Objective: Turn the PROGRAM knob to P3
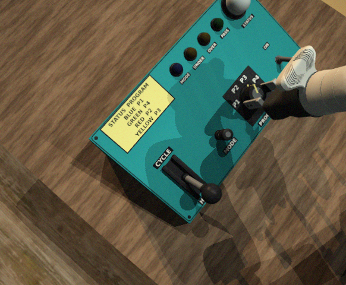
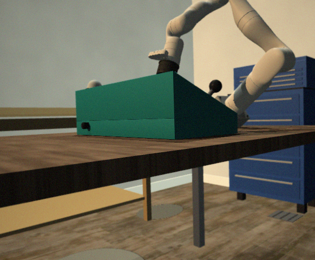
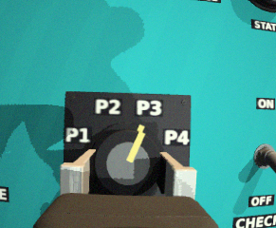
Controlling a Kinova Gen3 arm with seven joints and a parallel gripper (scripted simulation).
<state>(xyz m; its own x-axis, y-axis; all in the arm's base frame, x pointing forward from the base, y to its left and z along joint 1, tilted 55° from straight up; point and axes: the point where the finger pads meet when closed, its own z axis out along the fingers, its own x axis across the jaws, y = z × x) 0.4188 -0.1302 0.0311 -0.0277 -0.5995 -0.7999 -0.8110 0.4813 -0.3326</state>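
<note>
Right now the teal console is 40 mm ahead of my hand, 60 mm to the left of it and 20 mm below it. The rest, counted from my hand: cycle lever: 20 mm behind, 240 mm to the left, 10 mm above; then mode button: 10 mm ahead, 120 mm to the left; then check toggle: 120 mm to the right, 10 mm below.
</note>
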